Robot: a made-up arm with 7 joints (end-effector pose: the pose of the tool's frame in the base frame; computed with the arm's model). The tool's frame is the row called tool.
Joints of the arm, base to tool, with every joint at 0 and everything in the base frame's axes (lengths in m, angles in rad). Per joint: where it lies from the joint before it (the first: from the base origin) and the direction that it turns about. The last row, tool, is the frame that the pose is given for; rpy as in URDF.
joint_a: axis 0 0 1 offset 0.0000 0.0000 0.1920
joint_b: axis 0 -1 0 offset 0.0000 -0.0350 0.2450
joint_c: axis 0 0 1 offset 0.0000 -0.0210 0.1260
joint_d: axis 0 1 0 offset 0.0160 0.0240 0.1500
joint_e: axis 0 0 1 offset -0.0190 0.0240 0.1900
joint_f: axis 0 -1 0 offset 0.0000 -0.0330 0.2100
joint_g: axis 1 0 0 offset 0.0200 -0.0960 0.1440
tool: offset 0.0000 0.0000 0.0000 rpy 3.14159 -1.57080 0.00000
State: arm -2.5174 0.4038 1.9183 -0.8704 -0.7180 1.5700 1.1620
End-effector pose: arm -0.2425 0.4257 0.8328 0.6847 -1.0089 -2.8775
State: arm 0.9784 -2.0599 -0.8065 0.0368 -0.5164 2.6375 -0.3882
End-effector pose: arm 0.2862 0.4691 0.2655 0.2353 -2.0314 -1.8456
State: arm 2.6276 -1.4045 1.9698 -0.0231 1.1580 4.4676 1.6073
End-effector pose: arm -0.5346 0.2489 0.7111 -1.0601 1.9628 -1.2634
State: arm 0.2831 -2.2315 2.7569 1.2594 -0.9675 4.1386 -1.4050
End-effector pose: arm 0.4122 0.2856 0.3494 1.2138 -1.9631 0.9294
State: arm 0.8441 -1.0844 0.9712 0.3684 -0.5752 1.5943 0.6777
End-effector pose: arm 0.4777 0.4310 0.8116 -1.3346 -0.1271 -0.8799
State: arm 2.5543 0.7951 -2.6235 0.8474 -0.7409 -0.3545 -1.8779
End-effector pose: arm 0.7024 -0.2747 0.6383 -2.0413 -2.1068 0.7523
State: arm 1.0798 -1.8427 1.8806 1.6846 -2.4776 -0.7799 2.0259
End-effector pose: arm -0.1532 0.5997 0.5527 -2.8380 -0.4145 -1.0526
